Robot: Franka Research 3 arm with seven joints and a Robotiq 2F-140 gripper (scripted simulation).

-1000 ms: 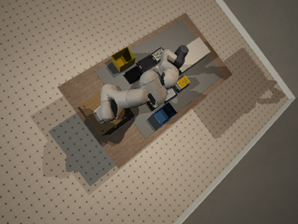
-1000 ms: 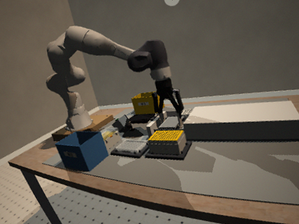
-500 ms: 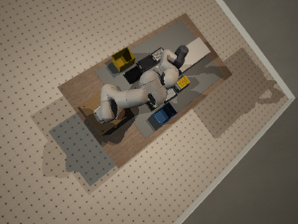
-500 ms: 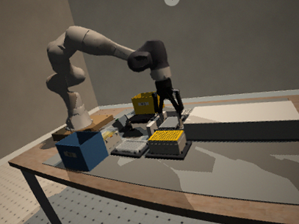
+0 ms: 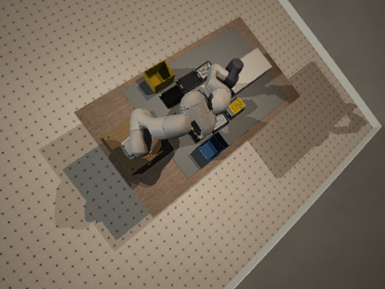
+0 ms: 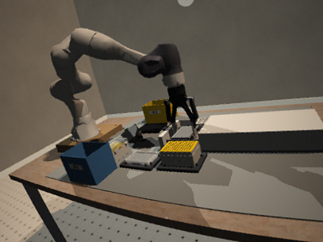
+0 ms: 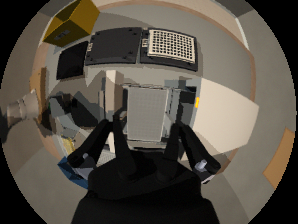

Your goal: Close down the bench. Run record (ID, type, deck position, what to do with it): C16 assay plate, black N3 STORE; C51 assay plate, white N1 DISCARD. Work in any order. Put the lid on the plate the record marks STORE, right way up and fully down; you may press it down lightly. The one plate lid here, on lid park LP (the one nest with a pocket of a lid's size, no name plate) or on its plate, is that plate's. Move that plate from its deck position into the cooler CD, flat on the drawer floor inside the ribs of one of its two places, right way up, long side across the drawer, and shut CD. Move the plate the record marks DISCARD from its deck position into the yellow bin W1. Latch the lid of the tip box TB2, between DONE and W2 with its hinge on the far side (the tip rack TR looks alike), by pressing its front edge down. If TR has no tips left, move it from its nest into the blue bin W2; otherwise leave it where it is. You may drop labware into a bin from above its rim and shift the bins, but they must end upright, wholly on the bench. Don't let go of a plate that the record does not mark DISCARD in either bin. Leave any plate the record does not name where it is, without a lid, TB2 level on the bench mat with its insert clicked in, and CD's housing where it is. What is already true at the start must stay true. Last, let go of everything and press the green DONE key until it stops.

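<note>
The grey plate lid lies 10 mm below my hand. Round my hand: cooler drawer: 30 mm ahead, 30 mm below; then tip rack TR: 70 mm ahead, 180 mm to the right, 10 mm below; then cooler CD: 170 mm ahead, 20 mm to the left, 30 mm below.
</note>
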